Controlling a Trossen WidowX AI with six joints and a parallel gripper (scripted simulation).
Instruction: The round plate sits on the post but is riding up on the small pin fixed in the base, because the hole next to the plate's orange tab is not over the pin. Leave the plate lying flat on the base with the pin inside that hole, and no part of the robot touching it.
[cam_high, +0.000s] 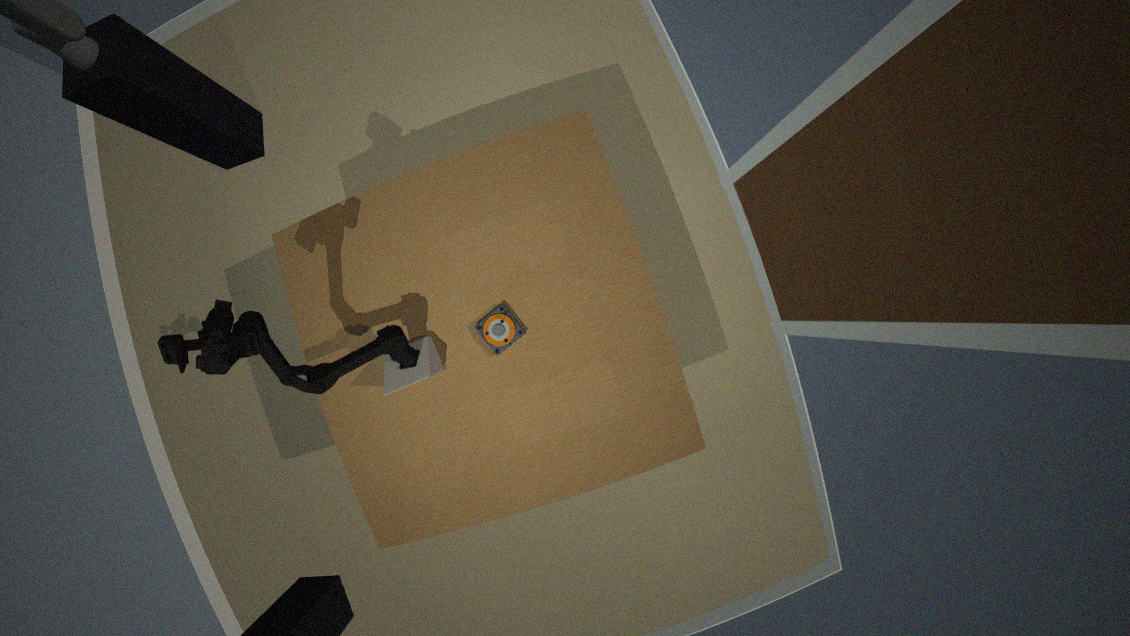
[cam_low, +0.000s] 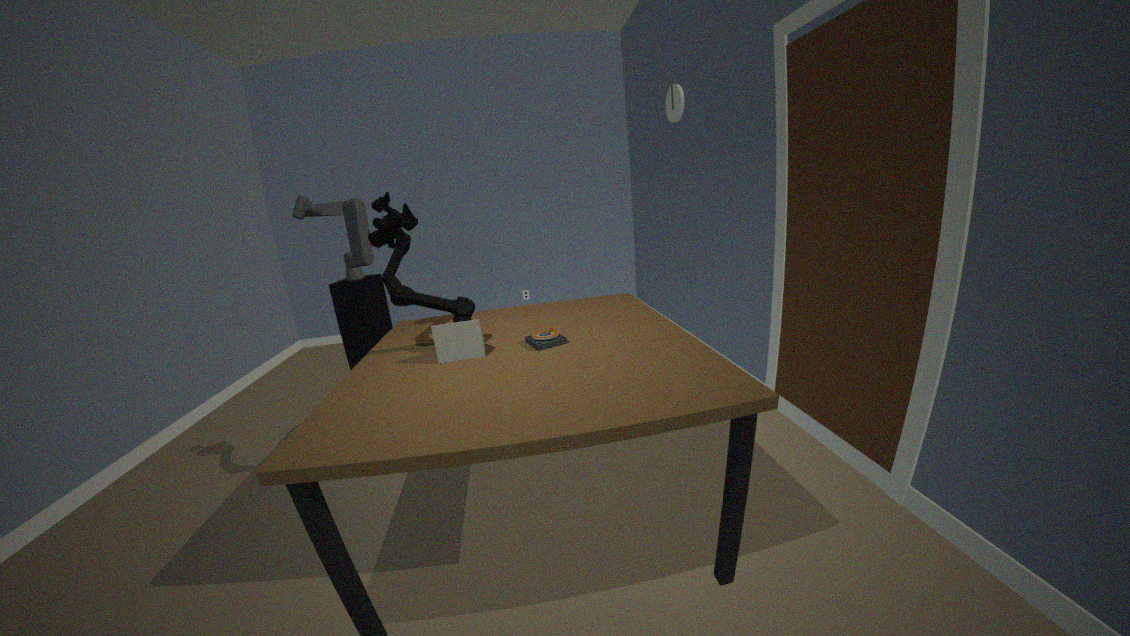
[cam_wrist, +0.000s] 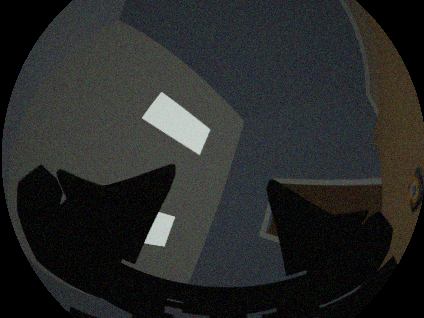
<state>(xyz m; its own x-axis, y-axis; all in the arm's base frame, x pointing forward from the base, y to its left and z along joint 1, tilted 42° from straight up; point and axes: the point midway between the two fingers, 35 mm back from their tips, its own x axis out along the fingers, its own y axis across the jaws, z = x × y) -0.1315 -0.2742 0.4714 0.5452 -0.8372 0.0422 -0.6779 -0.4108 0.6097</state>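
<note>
Now: the round orange plate 52 cm ahead of my gripper tip, 2 cm to the right of it and 57 cm below it. Round my gripper tip: square grey base (51 cm ahead, 4 cm to the right, 59 cm below).
</note>
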